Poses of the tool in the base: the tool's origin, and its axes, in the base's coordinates. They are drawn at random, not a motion.
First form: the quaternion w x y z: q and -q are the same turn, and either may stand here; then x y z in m.
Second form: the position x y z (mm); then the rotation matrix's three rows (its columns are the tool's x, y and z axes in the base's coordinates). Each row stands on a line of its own. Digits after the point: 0 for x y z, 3 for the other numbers.
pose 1, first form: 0.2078 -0.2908 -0.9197 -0.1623 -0.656 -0.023 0.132
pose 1, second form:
-656 -23 132
-0.744 0.602 -0.288
0.467 0.778 0.419
0.477 0.178 -0.861

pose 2, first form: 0.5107 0.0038 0.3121 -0.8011 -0.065 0.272 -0.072
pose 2, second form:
-65 272 -72
-0.478 0.821 0.313
-0.816 -0.284 -0.504
-0.325 -0.496 0.805

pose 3, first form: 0.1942 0.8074 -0.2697 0.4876 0.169 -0.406 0.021
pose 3, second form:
169 -406 21
0.379 -0.625 0.683
-0.246 -0.779 -0.577
0.892 0.051 -0.449

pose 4, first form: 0.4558 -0.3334 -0.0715 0.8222 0.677 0.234 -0.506
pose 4, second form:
677 234 -506
-0.362 -0.702 -0.613
0.797 -0.574 0.186
-0.483 -0.421 0.767

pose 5, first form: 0.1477 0.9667 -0.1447 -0.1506 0.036 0.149 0.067
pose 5, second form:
36 149 67
0.913 -0.235 -0.334
-0.324 -0.914 -0.242
-0.248 0.329 -0.911

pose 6, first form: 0.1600 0.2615 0.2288 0.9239 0.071 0.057 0.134
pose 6, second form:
71 57 134
-0.812 -0.176 0.556
0.415 -0.844 0.339
0.410 0.506 0.759

